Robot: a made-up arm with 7 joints.
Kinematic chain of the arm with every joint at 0, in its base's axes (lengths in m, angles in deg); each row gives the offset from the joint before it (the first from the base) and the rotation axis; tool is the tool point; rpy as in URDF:
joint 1: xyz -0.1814 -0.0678 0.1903 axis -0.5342 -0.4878 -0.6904
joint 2: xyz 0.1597 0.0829 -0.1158 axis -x
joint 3: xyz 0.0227 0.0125 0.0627 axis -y
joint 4: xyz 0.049 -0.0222 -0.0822 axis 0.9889 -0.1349 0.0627
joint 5: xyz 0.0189 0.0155 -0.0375 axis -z
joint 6: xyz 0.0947 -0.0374 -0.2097 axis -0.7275 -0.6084 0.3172
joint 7: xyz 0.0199 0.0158 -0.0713 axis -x
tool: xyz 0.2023 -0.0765 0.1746 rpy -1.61 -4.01 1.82
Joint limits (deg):
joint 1: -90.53..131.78
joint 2: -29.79..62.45
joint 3: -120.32..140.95
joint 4: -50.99..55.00
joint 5: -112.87..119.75
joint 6: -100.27..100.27
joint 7: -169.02..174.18
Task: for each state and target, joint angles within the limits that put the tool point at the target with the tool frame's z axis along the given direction. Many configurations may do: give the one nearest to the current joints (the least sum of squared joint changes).
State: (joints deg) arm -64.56 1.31 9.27 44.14 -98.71 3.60 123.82
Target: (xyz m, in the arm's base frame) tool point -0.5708 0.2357 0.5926 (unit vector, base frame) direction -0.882 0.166 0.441
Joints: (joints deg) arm -86.36 -0.89 -9.46 41.97 -91.88 39.96 141.61
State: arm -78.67 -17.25 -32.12 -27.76 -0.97 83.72 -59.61
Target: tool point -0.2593 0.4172 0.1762 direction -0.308 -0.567 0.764
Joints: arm -76.12 -26.78 -2.34 -15.19 15.69 100.27 -19.21
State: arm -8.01 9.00 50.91 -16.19 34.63 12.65 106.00
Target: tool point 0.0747 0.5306 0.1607 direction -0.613 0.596 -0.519
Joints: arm -28.21 23.76 56.78 23.47 -17.60 42.65 73.71
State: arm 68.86 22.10 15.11 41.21 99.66 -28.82 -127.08
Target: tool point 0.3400 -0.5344 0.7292 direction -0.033 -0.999 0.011
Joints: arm 77.60 41.31 69.29 35.19 58.29 -9.71 -127.48
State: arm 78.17 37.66 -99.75 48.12 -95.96 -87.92 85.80
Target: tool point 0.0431 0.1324 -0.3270 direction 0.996 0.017 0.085
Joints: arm 35.92 48.59 -96.40 20.63 -88.86 -75.24 74.54
